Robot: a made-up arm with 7 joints. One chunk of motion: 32 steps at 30 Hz.
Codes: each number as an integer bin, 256 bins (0 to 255) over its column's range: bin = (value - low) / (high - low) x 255, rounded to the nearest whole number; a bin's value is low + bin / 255 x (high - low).
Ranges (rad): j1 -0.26..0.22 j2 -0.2..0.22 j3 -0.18..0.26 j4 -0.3..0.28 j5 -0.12..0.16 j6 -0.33..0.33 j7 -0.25..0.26
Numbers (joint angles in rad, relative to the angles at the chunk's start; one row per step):
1: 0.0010 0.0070 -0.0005 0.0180 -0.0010 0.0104 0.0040
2: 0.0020 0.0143 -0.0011 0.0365 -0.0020 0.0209 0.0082
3: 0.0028 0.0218 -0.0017 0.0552 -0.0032 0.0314 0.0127
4: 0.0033 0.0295 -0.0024 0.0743 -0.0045 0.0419 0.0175
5: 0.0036 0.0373 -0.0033 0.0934 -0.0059 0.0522 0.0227
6: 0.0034 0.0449 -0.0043 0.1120 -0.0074 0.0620 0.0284
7: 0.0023 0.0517 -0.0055 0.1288 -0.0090 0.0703 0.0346
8: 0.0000 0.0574 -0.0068 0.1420 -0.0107 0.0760 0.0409
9: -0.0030 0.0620 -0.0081 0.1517 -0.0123 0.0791 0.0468
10: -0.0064 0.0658 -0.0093 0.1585 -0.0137 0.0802 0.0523
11: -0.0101 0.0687 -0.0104 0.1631 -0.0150 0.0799 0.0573
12: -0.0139 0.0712 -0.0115 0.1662 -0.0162 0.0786 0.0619
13: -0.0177 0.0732 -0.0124 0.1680 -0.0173 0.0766 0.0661
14: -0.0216 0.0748 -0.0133 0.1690 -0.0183 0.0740 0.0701
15: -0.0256 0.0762 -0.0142 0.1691 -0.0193 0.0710 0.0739
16: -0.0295 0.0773 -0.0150 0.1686 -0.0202 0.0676 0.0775
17: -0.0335 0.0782 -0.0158 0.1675 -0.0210 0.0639 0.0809
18: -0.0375 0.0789 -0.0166 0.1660 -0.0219 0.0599 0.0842
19: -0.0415 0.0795 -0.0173 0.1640 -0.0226 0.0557 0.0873
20: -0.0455 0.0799 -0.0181 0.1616 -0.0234 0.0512 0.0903
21: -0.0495 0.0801 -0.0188 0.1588 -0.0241 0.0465 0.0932
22: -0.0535 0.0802 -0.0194 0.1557 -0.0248 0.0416 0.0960
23: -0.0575 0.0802 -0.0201 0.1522 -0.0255 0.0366 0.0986
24: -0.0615 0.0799 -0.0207 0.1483 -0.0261 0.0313 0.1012
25: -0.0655 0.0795 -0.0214 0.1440 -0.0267 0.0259 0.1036
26: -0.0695 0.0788 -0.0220 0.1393 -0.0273 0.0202 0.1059
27: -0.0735 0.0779 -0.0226 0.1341 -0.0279 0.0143 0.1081
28: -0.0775 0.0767 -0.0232 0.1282 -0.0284 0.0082 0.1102
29: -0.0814 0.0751 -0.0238 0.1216 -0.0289 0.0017 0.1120
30: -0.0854 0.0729 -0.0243 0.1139 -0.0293 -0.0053 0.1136
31: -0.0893 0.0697 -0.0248 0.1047 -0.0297 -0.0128 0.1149
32: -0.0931 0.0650 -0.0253 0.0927 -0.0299 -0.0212 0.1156
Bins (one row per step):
1: 139 126 104 140 108 132 127
2: 139 130 104 148 107 136 129
3: 140 135 103 156 106 140 131
4: 140 139 103 165 105 144 134
5: 140 144 102 173 104 148 136
6: 140 149 102 181 103 151 139
7: 139 153 101 189 101 155 142
8: 138 156 100 194 100 157 145
9: 137 159 100 199 98 158 148
10: 135 161 99 202 97 158 151
11: 133 163 98 204 96 158 154
12: 131 165 98 205 95 158 156
13: 129 166 97 206 94 157 158
14: 127 167 97 206 93 156 160
15: 125 168 96 206 92 155 162
16: 122 168 96 206 91 154 164
17: 120 169 95 206 90 152 165
18: 118 169 95 205 89 151 167
19: 116 170 94 204 89 149 169
20: 114 170 94 203 88 147 170
21: 112 170 93 202 87 145 172
22: 110 170 93 200 87 144 173
23: 108 170 93 199 86 142 174
24: 105 170 92 197 86 140 176
25: 103 170 92 195 85 138 177
26: 101 169 92 193 84 135 178
27: 99 169 91 191 84 133 179
28: 97 168 91 188 83 131 180
29: 95 167 91 185 83 128 181
30: 93 166 90 182 83 125 182
31: 91 164 90 178 82 123 182
32: 89 161 90 173 82 119 183

